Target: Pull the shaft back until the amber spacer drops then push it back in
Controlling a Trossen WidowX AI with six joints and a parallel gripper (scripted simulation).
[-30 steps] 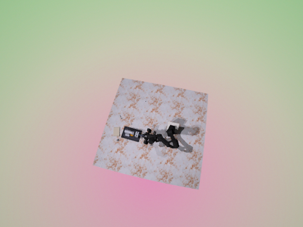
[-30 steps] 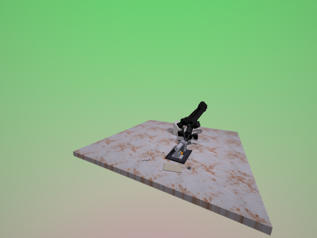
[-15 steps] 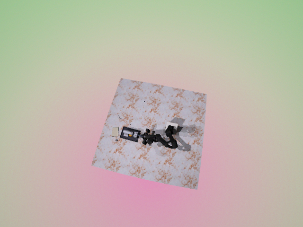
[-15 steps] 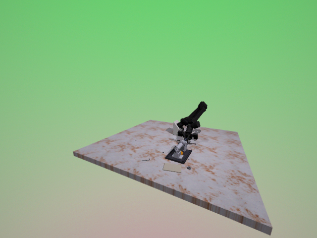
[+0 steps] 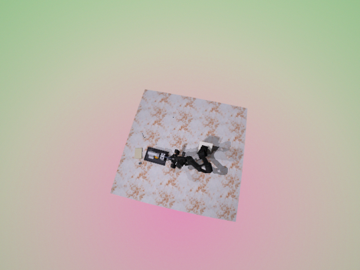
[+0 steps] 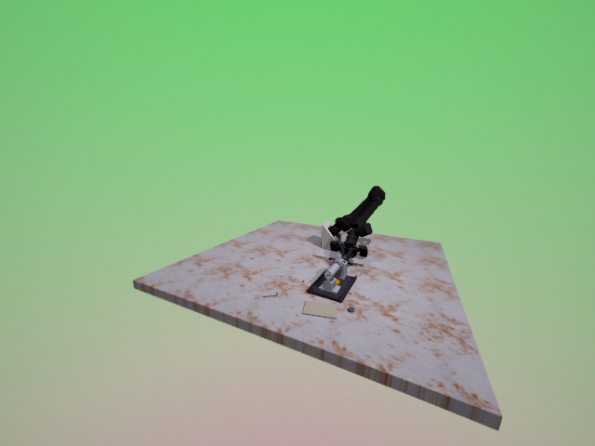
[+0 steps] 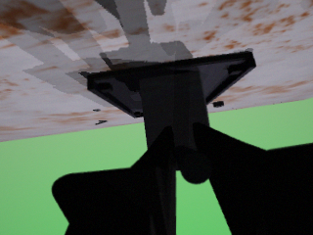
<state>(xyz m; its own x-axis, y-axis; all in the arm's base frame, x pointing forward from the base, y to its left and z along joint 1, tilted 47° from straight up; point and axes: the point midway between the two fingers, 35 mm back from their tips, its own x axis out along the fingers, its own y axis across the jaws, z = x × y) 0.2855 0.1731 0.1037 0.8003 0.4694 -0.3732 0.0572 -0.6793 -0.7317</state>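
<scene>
The amber spacer lies 13 cm ahead of my gripper tip, 1 cm to the left of it and 5 cm below it. The rest, counted from my gripper tip: thin dark pin (35 cm ahead, 16 cm to the right, 6 cm below); then dark ring (28 cm ahead, 14 cm to the left, 6 cm below); then beige card (34 cm ahead, 4 cm to the left, 6 cm below).
</scene>
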